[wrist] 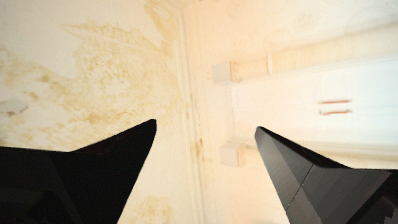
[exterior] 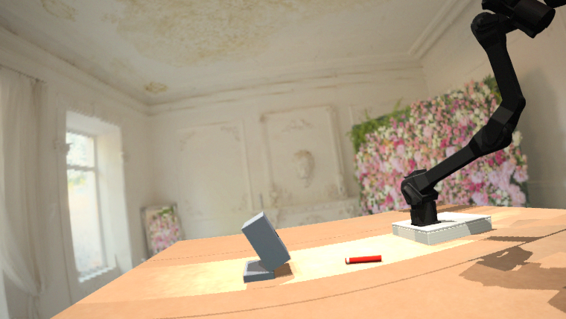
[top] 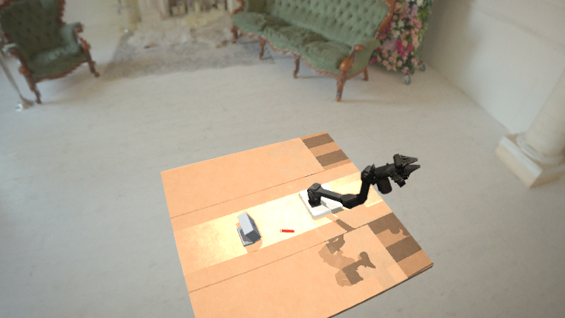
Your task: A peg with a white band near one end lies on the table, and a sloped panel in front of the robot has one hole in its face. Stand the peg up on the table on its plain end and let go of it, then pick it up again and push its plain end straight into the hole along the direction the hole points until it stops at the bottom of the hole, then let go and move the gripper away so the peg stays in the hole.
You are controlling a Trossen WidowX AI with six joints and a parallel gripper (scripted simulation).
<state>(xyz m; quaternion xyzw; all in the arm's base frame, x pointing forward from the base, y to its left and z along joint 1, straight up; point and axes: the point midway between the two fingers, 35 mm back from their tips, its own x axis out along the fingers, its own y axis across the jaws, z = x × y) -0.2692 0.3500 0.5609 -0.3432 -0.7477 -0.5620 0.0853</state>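
The red peg lies 610 mm below my gripper tip, 530 mm ahead of it and 240 mm to the right of it. From my gripper tip the other things lie so: grey sloped panel (730 mm ahead, 540 mm below, 280 mm to the right); grey foot (750 mm ahead, 610 mm below, 280 mm to the right).
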